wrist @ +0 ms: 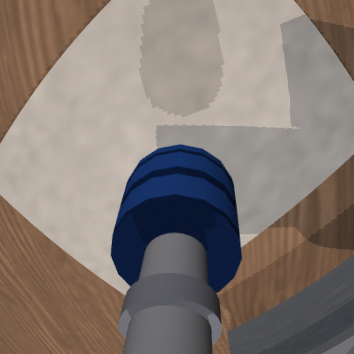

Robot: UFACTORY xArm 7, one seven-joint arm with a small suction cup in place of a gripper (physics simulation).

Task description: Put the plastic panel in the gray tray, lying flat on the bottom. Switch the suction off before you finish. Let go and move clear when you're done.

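The plastic panel is a large cream-white square, lying flat on the wooden table and turned cornerwise in the wrist view. Its corners run out of view or behind the cup. My blue suction cup is above the panel's middle. A gap shows between the cup's tip and its rounded shadow on the panel, so the cup looks a little above the surface and holds nothing. The cup's contact face is hidden. Part of the gray tray shows at the lower right, beside the panel.
The wooden table shows around the panel. Angular gray shadows fall across the panel's right side and onto the wood there. The tray's near wall runs diagonally across the lower right corner of the view, close to the panel's edge.
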